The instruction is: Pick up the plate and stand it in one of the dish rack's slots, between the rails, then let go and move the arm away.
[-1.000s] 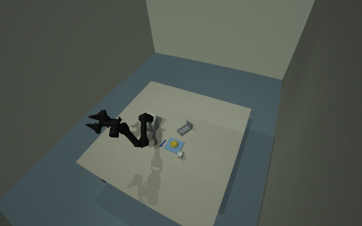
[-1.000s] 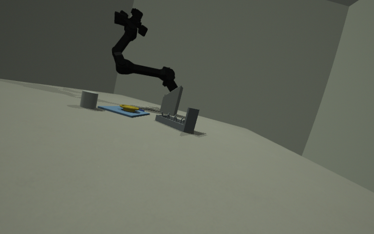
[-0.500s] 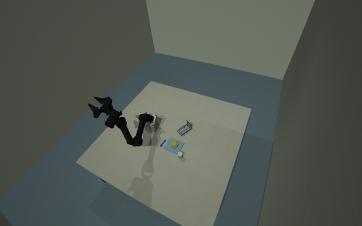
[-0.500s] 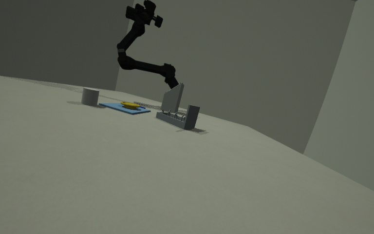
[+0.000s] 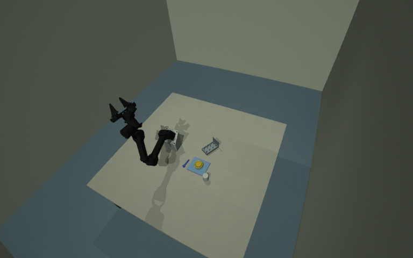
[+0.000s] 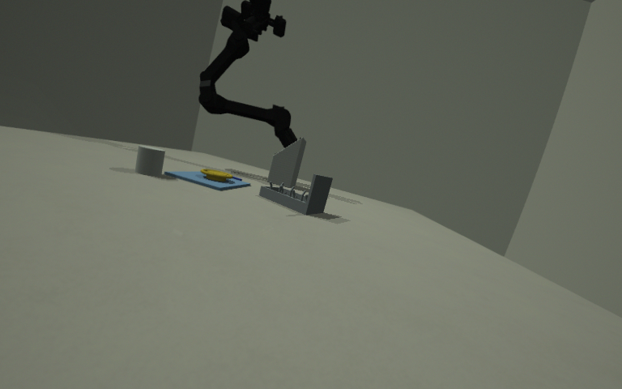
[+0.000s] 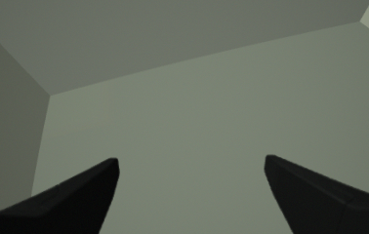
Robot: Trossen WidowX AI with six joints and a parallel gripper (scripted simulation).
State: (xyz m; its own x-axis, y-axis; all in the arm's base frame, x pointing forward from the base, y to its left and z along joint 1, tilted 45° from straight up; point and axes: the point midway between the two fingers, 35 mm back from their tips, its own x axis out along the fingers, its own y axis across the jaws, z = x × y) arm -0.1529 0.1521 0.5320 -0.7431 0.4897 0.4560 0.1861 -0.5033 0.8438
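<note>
Now: the yellow plate 400 mm ahead of my gripper tip, 210 mm to the left of it and 660 mm below it. The rest, counted from my gripper tip: blue mat: 400 mm ahead, 200 mm to the left, 670 mm below; then white cup: 510 mm ahead, 140 mm to the left, 650 mm below; then blue spoon: 300 mm ahead, 160 mm to the left, 670 mm below.
</note>
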